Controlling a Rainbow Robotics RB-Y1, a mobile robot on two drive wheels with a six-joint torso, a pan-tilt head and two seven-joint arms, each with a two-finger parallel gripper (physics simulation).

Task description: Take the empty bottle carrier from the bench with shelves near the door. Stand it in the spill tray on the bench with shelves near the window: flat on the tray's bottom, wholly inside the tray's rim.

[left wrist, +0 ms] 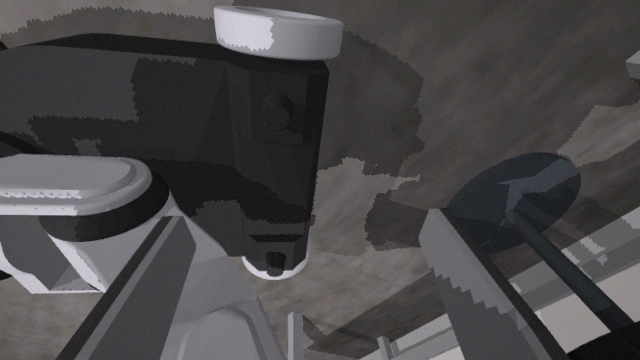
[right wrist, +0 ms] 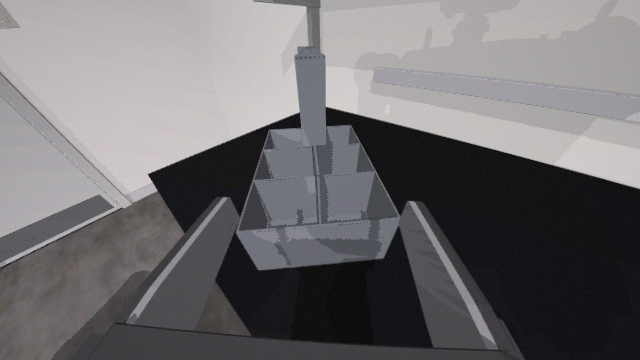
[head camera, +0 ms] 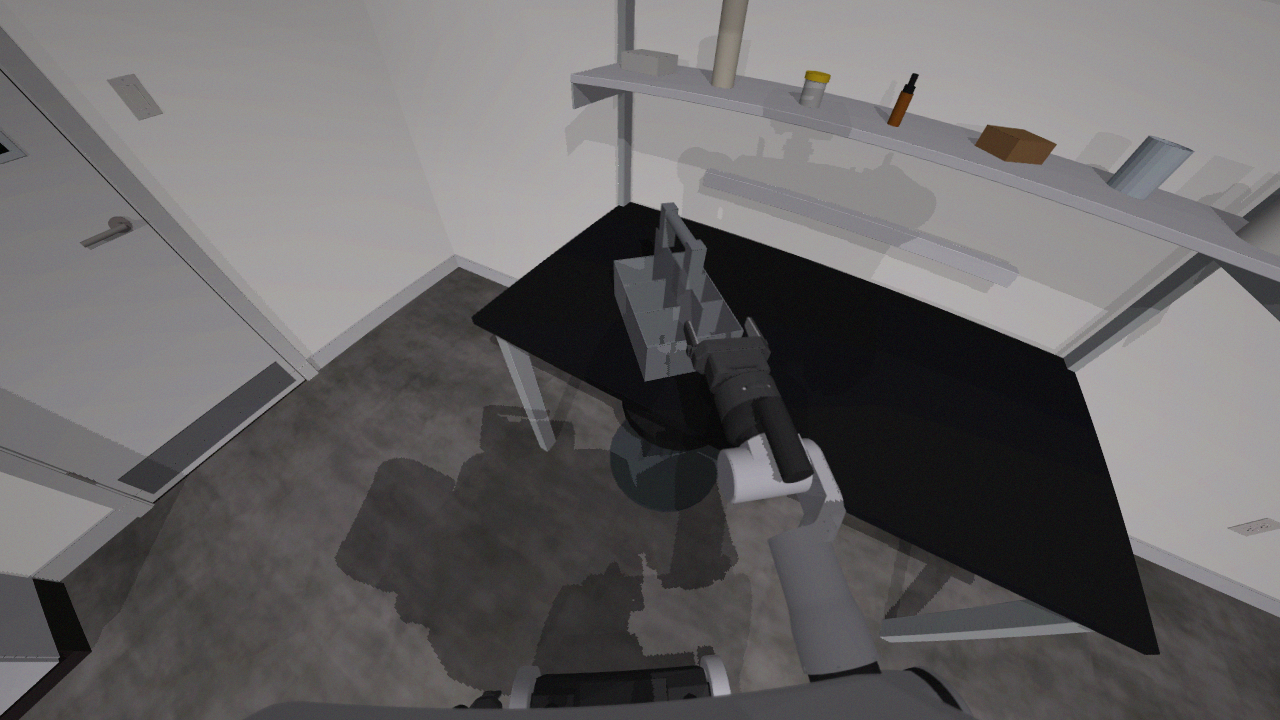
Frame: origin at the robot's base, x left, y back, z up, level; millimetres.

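Seen in the pictures: left gripper, fingertip midpoint: (left wrist: 310, 227); right gripper, fingertip midpoint: (right wrist: 316, 209) (head camera: 717, 322); robot's base, link origin: (head camera: 622, 698).
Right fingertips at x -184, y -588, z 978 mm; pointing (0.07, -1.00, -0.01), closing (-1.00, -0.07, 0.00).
Observation:
Offsets run from my right fingertips to a thing's top centre. "spot": to the spot under its first point. Level surfaces: height alone.
The empty bottle carrier @[dx +39, dy -208, dz +65 mm] (head camera: 638, 308) (right wrist: 320, 246), a grey open box with compartments and a tall central handle, stands upright on the black bench top @[dz -215 mm] (head camera: 948, 420) (right wrist: 525, 240) near its door-side end. My right gripper (head camera: 720, 327) (right wrist: 316, 209) is open and empty, close to the carrier's near end. In the right wrist view its fingers appear on either side of the near end wall, and the handle rises farther back. My left gripper (left wrist: 310, 227) is open and empty, low beside my base, over the floor. The spill tray does not show in these views.
A shelf @[dz +242 mm] (head camera: 939, 143) above the bench holds a brown box @[spot: dx -553, dy -186, dz +272 mm] (head camera: 1015, 144), an amber bottle @[spot: dx -387, dy -322, dz +280 mm] (head camera: 900, 105), a yellow-lidded jar @[spot: dx -236, dy -399, dz +275 mm] (head camera: 813, 89) and cylinders. A round stool base @[dx -21, dy -204, dz -947 mm] (head camera: 662, 470) (left wrist: 480, 210) stands by the bench's front edge. The door (head camera: 107, 313) is at the left.

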